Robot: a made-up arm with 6 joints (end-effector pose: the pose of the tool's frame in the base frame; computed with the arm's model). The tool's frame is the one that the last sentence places.
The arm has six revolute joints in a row. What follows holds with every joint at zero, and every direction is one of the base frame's.
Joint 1 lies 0.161 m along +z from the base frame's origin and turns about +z.
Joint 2 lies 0.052 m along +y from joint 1 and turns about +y.
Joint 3 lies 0.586 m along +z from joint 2 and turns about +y.
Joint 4 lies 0.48 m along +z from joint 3 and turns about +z.
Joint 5 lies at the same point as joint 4 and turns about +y.
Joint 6 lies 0.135 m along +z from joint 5 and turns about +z.
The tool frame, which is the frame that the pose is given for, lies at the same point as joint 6; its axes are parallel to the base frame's.
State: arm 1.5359 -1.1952 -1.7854 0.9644 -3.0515 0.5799
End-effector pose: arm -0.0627 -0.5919 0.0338 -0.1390 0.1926 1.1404
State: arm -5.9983 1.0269 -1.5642 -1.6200 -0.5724 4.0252
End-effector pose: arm 0.1575 0.1764 0.9759 -0.9202 0.3197 2.3807
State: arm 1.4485 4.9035 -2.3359 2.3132 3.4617 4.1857
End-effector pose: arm -0.0704 -0.4028 -0.0388 -0.0866 1.1660 -2.6655
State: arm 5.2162 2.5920 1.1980 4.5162 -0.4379 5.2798
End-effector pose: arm 0.0626 0.1105 -0.8120 -1.6943 1.7217 0.6901
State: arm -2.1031 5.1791 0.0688 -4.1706 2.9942 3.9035
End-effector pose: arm 0.4789 0.6771 0.5927 2.0521 -0.7281 -0.0429
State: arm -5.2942 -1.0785 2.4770 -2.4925 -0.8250 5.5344
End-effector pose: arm -0.0604 0.1119 0.4581 -1.5964 -1.5269 -0.9832
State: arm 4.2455 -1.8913 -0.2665 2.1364 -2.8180 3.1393
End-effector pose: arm 0.4021 0.7626 -0.1994 0.8613 -0.2178 -1.1023
